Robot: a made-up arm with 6 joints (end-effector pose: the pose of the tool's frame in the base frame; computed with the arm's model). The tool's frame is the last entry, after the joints. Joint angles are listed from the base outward.
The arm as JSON. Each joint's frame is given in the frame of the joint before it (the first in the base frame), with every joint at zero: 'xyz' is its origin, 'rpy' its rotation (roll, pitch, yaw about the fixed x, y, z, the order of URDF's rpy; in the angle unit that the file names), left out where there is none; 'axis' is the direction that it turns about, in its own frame. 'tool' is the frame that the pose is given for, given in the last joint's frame.
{
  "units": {
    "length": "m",
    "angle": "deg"
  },
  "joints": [
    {
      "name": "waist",
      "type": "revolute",
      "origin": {
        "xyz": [
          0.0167,
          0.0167,
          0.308
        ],
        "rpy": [
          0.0,
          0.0,
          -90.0
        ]
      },
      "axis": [
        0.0,
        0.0,
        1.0
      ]
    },
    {
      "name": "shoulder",
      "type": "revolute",
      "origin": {
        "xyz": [
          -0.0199,
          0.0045,
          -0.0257
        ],
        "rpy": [
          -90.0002,
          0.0,
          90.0
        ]
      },
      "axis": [
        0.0,
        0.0,
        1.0
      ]
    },
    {
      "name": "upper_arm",
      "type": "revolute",
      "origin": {
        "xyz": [
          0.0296,
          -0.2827,
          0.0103
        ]
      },
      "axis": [
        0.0,
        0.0,
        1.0
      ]
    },
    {
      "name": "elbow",
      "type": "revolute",
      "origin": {
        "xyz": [
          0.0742,
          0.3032,
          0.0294
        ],
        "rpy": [
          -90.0,
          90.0,
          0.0
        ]
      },
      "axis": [
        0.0,
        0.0,
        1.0
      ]
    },
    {
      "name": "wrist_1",
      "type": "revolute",
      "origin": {
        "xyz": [
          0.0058,
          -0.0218,
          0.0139
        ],
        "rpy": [
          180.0,
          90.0,
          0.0
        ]
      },
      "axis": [
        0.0,
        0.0,
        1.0
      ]
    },
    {
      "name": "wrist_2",
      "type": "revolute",
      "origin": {
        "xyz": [
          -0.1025,
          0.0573,
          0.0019
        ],
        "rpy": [
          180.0,
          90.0,
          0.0
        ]
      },
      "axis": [
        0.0,
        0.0,
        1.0
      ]
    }
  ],
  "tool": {
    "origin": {
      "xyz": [
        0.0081,
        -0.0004,
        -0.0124
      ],
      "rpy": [
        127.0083,
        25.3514,
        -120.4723
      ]
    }
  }
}
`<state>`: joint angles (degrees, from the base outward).
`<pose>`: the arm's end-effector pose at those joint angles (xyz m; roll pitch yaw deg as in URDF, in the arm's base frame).
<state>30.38 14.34 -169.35 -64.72 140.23 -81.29</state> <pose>0.1889 0.0942 0.8290 -68.66 6.93 88.07</pose>
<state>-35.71 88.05 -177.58 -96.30 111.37 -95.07</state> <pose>0.5165 -0.3740 0.3459 11.83 52.46 88.17</pose>
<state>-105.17 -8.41 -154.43 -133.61 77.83 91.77</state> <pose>0.0391 0.0156 0.9675 79.65 -22.62 -8.09</pose>
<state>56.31 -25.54 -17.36 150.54 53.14 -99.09</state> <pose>0.1041 0.2687 0.2964 74.88 -49.49 -54.96</pose>
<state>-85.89 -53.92 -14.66 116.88 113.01 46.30</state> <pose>0.1628 -0.1107 0.4476 59.50 35.51 -81.45</pose>
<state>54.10 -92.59 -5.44 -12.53 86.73 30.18</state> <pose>0.0420 0.1107 0.3645 -68.42 -35.78 61.78</pose>
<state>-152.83 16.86 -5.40 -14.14 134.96 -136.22</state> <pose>-0.0056 -0.0405 0.2544 122.31 -8.36 -127.23</pose>
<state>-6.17 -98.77 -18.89 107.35 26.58 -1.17</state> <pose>0.0909 0.0403 0.5119 79.01 -8.66 -103.29</pose>
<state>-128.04 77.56 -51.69 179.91 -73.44 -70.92</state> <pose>-0.0040 -0.1161 0.0849 -146.69 14.24 166.00</pose>
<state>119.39 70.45 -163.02 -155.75 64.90 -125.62</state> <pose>-0.3606 0.5946 0.4710 95.08 13.06 -41.52</pose>
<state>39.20 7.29 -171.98 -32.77 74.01 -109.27</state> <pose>0.1060 0.1327 0.9581 -112.23 51.95 136.76</pose>
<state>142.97 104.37 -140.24 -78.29 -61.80 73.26</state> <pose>-0.5246 0.1991 -0.0104 94.04 -79.17 57.72</pose>
